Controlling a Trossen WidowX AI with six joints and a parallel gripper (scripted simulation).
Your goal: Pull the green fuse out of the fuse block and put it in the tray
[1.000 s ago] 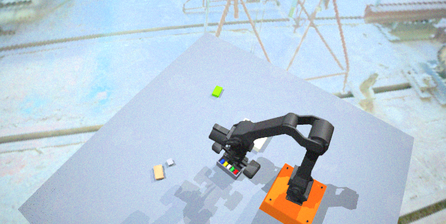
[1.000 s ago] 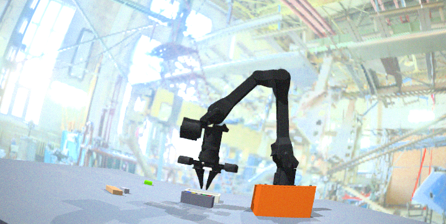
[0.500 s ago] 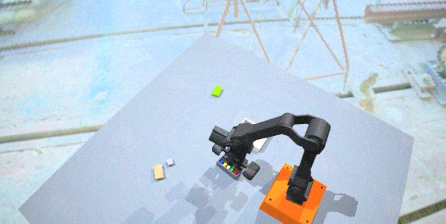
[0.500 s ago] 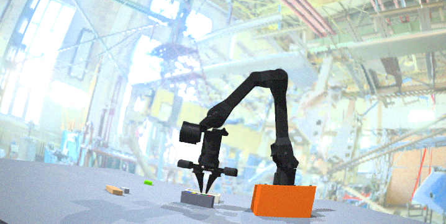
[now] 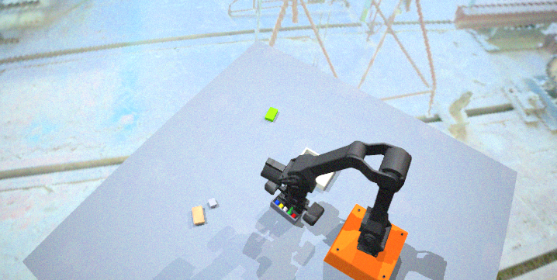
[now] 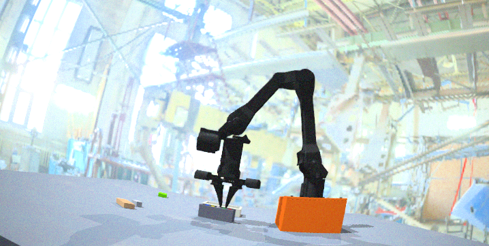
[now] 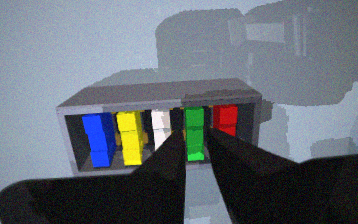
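Right now my gripper tip is 20 mm above the green fuse. The rest, counted from my gripper tip: grey cube: 240 mm ahead, 90 mm to the left, 30 mm below; then tray: 190 mm to the right, 40 mm below.
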